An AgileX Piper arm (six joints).
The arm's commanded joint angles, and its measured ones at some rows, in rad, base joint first. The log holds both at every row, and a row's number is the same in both.
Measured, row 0: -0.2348, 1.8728, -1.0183, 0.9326, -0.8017, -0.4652
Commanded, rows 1 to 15: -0.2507, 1.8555, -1.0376, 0.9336, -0.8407, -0.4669; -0.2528, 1.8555, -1.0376, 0.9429, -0.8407, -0.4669; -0.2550, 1.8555, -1.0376, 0.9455, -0.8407, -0.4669; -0.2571, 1.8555, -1.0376, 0.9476, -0.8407, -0.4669; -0.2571, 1.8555, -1.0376, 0.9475, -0.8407, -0.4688; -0.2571, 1.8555, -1.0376, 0.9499, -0.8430, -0.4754; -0.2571, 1.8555, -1.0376, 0.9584, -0.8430, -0.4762; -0.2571, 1.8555, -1.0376, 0.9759, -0.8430, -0.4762; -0.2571, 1.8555, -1.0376, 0.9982, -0.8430, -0.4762; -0.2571, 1.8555, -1.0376, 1.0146, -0.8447, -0.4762; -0.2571, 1.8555, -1.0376, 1.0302, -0.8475, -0.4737; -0.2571, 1.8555, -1.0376, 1.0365, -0.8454, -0.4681; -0.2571, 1.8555, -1.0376, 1.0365, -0.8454, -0.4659; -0.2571, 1.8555, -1.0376, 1.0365, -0.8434, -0.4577; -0.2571, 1.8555, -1.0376, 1.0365, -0.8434, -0.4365
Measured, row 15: -0.2544, 1.8728, -1.0183, 1.0500, -0.7779, -0.4676
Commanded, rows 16 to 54: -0.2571, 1.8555, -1.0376, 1.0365, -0.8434, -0.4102; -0.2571, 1.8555, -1.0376, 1.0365, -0.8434, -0.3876; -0.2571, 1.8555, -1.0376, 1.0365, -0.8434, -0.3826; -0.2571, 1.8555, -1.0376, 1.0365, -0.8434, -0.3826; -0.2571, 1.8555, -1.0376, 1.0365, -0.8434, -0.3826; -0.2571, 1.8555, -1.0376, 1.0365, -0.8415, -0.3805; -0.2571, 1.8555, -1.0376, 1.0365, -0.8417, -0.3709; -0.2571, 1.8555, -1.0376, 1.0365, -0.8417, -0.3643; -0.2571, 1.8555, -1.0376, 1.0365, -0.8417, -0.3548; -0.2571, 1.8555, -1.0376, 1.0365, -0.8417, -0.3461; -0.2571, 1.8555, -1.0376, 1.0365, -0.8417, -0.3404; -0.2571, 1.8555, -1.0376, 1.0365, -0.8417, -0.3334; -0.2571, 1.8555, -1.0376, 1.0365, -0.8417, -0.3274; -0.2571, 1.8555, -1.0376, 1.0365, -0.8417, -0.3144; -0.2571, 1.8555, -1.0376, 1.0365, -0.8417, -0.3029; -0.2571, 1.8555, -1.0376, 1.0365, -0.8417, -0.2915; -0.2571, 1.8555, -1.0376, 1.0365, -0.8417, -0.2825; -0.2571, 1.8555, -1.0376, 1.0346, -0.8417, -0.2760; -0.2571, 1.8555, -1.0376, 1.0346, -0.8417, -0.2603; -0.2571, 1.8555, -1.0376, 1.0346, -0.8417, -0.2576; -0.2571, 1.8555, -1.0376, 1.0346, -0.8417, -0.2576; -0.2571, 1.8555, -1.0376, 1.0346, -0.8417, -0.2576; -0.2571, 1.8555, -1.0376, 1.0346, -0.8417, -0.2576; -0.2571, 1.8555, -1.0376, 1.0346, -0.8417, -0.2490; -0.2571, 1.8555, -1.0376, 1.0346, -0.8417, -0.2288; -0.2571, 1.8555, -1.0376, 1.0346, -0.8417, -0.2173; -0.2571, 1.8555, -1.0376, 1.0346, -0.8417, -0.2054; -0.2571, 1.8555, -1.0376, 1.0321, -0.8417, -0.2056; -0.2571, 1.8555, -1.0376, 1.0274, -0.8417, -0.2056; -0.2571, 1.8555, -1.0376, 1.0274, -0.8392, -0.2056; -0.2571, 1.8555, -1.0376, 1.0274, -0.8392, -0.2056; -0.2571, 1.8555, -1.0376, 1.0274, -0.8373, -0.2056; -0.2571, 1.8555, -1.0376, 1.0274, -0.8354, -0.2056; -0.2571, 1.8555, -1.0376, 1.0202, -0.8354, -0.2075; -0.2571, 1.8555, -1.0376, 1.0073, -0.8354, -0.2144; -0.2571, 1.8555, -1.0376, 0.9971, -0.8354, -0.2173; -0.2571, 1.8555, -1.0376, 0.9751, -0.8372, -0.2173; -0.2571, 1.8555, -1.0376, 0.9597, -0.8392, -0.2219; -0.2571, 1.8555, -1.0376, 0.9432, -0.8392, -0.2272
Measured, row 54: -0.2544, 1.8728, -1.0183, 1.0446, -0.7779, -0.2142
